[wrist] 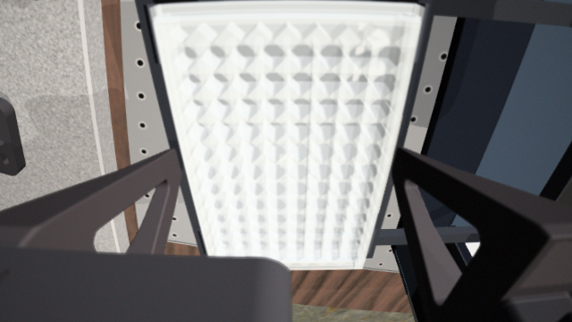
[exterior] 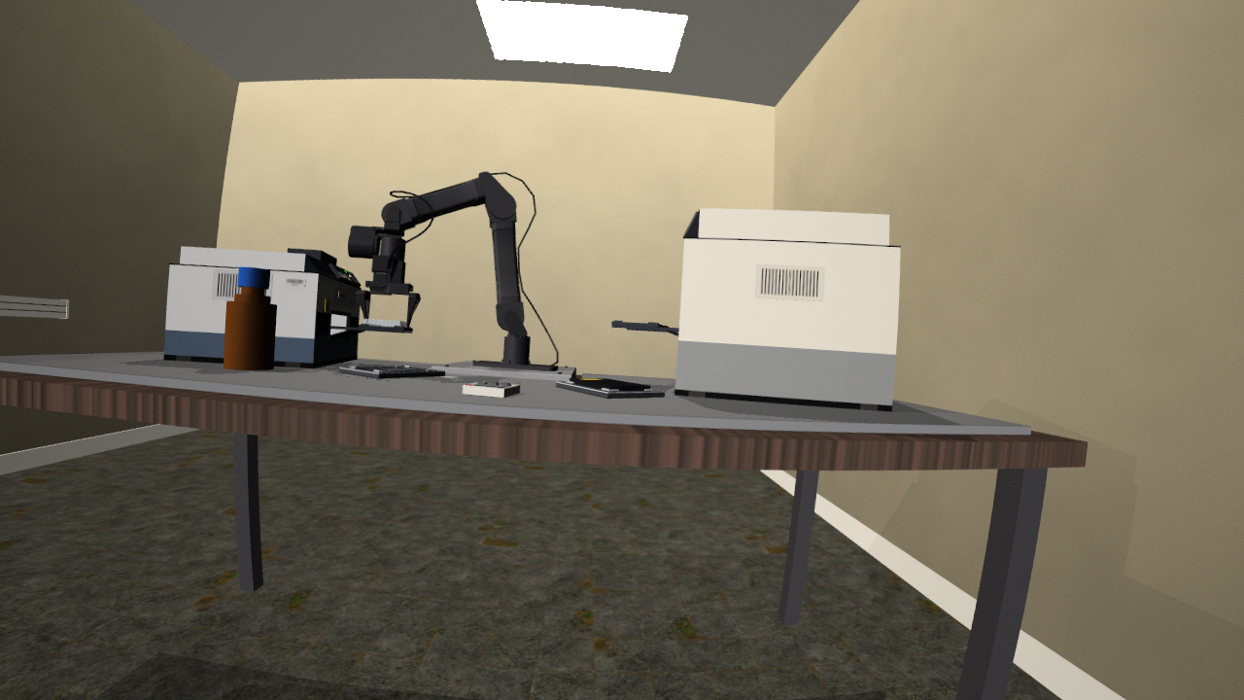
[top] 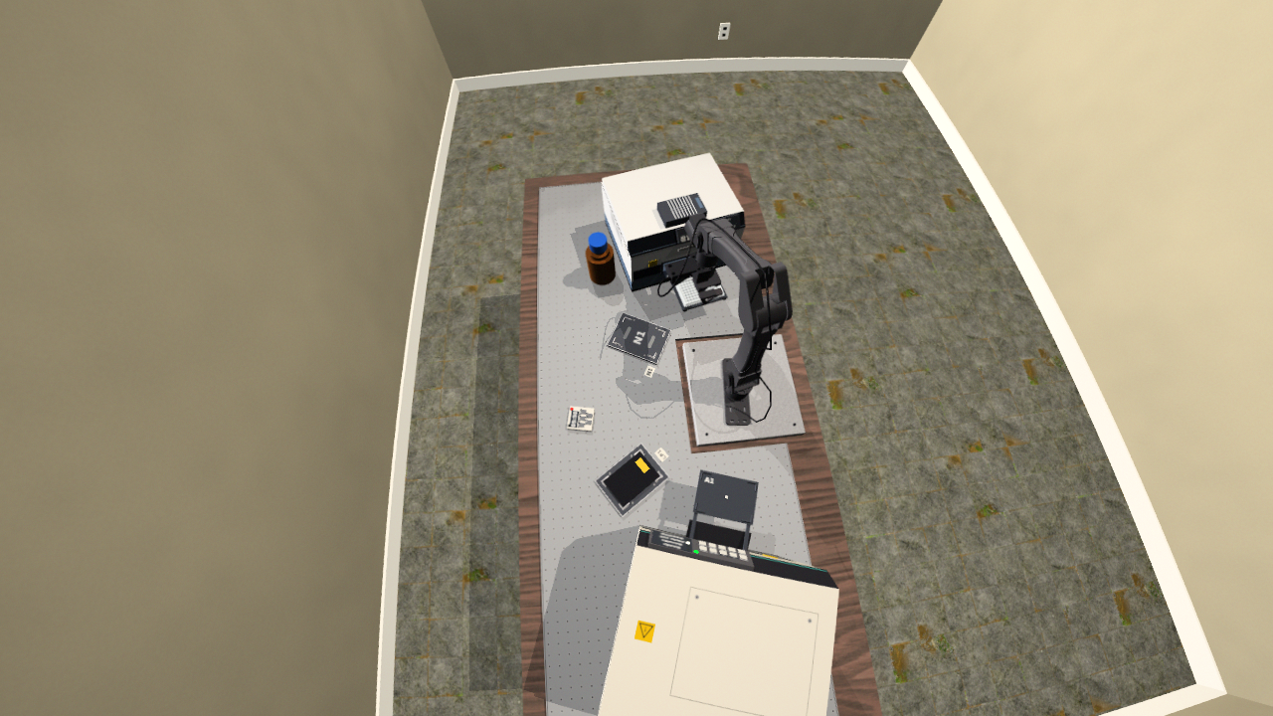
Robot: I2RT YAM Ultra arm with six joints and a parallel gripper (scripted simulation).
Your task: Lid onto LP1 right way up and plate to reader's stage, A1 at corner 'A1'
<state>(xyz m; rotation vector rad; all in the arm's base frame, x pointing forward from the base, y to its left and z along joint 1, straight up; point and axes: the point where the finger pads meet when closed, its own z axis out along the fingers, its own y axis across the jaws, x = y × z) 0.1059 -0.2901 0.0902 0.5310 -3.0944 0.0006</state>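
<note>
Now: hand right at the clear well plate. Also, from my hand: LP1 tag: 11 cm ahead, 47 cm to the left, 10 cm below; then lid: 19 cm ahead, 54 cm to the left, 9 cm below; then capped brown bottle: 30 cm ahead, 11 cm to the right, 1 cm above.
</note>
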